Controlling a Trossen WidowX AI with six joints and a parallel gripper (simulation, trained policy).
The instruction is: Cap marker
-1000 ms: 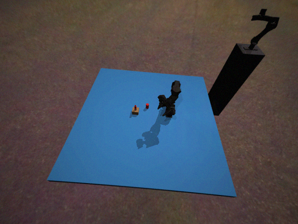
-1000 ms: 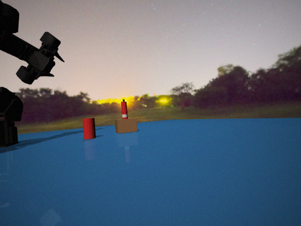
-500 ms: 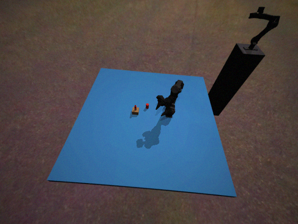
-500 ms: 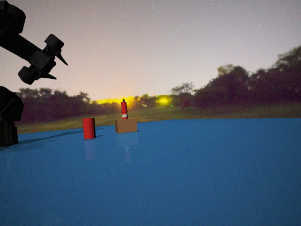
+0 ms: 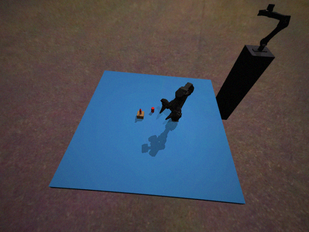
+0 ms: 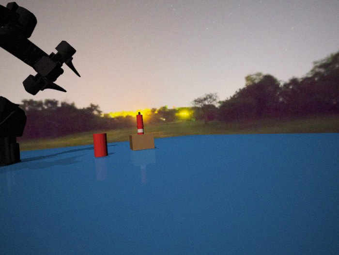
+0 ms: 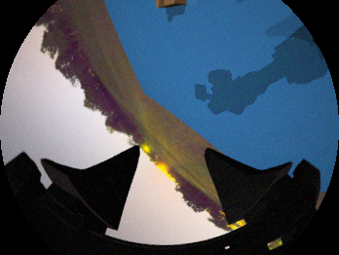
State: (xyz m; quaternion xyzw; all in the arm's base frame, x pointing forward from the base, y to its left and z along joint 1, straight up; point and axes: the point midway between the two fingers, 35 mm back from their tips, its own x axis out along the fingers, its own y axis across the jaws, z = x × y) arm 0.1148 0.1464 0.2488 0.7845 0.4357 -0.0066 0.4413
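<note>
Now: gripper tip 24 cm to the left of the red cap, 21 cm above it and 8 cm short of it. Also, from my gripper tip: brown holder block: 21 cm below, 19 cm ahead, 17 cm to the right; then red marker: 19 cm ahead, 17 cm to the right, 15 cm below.
</note>
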